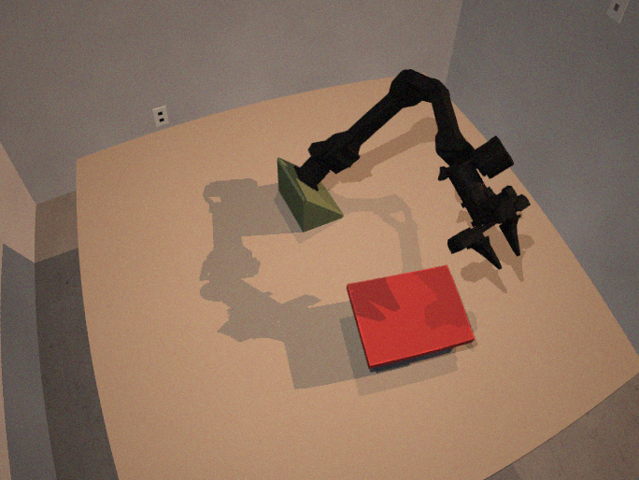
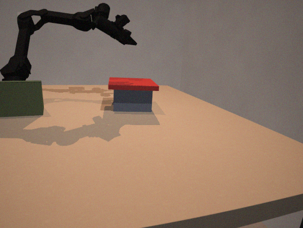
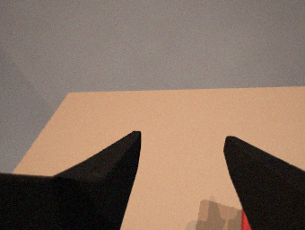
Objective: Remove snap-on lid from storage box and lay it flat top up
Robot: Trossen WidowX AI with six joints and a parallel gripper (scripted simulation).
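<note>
Right now my hand is 180 mm above the red lid and 160 mm to the left of it. Round my hand: blue storage box 230 mm below, 160 mm to the right.
</note>
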